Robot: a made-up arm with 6 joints. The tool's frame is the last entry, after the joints.
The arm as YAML. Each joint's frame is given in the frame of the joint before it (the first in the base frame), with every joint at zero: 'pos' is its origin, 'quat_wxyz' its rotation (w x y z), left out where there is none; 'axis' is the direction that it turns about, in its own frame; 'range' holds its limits. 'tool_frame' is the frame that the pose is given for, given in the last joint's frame.
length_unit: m
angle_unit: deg
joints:
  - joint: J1
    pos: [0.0, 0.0, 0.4]
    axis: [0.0, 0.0, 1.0]
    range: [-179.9, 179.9]
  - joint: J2
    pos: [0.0, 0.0, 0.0]
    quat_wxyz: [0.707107, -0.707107, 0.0, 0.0]
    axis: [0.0, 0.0, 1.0]
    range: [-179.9, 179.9]
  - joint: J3
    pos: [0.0, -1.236, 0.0]
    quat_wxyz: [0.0, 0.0, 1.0, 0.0]
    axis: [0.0, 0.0, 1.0]
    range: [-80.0, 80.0]
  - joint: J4
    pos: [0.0, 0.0, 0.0]
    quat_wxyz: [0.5, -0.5, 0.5, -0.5]
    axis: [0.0, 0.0, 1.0]
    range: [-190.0, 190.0]
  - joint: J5
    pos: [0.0, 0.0, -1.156]
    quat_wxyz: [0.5, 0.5, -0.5, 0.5]
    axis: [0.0, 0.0, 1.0]
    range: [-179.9, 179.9]
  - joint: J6
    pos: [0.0, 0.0, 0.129]
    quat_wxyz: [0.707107, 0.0, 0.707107, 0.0]
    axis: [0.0, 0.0, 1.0]
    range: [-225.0, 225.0]
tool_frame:
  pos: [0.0, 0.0, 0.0]
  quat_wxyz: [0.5, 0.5, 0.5, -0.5]
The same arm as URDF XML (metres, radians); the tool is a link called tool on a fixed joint. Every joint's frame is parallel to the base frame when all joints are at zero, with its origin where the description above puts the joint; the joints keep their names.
<robot name="arm">
  <joint name="tool_joint" type="fixed">
    <parent link="link6"/>
    <child link="tool"/>
    <origin xyz="0 0 0" rpy="0 0 0"/>
  </joint>
  <joint name="J6" type="revolute">
    <parent link="link5"/>
    <child link="link6"/>
    <origin xyz="0 -0.129 0" rpy="0 0 0"/>
    <axis xyz="-1 0 0"/>
    <limit lower="-3.927" upper="3.927"/>
  </joint>
  <joint name="J5" type="revolute">
    <parent link="link4"/>
    <child link="link5"/>
    <origin xyz="1.156 0 0" rpy="0 0 0"/>
    <axis xyz="0 -1 0"/>
    <limit lower="-3.1398" upper="3.1398"/>
  </joint>
  <joint name="J4" type="revolute">
    <parent link="link3"/>
    <child link="link4"/>
    <origin xyz="0 0 0" rpy="0 0 0"/>
    <axis xyz="-1 0 0"/>
    <limit lower="-3.3161" upper="3.3161"/>
  </joint>
  <joint name="J3" type="revolute">
    <parent link="link2"/>
    <child link="link3"/>
    <origin xyz="0 0 1.236" rpy="0 0 0"/>
    <axis xyz="0 -1 0"/>
    <limit lower="-1.3963" upper="1.3963"/>
  </joint>
  <joint name="J2" type="revolute">
    <parent link="link1"/>
    <child link="link2"/>
    <origin xyz="0 0 0" rpy="0 0 0"/>
    <axis xyz="0 1 0"/>
    <limit lower="-3.1398" upper="3.1398"/>
  </joint>
  <joint name="J1" type="revolute">
    <parent link="base_link"/>
    <child link="link1"/>
    <origin xyz="0 0 0.4" rpy="0 0 0"/>
    <axis xyz="0 0 1"/>
    <limit lower="-3.1398" upper="3.1398"/>
  </joint>
  <link name="base_link"/>
  <link name="link1"/>
  <link name="link2"/>
  <link name="link3"/>
  <link name="link4"/>
  <link name="link5"/>
  <link name="link6"/>
  <link name="tool"/>
</robot>

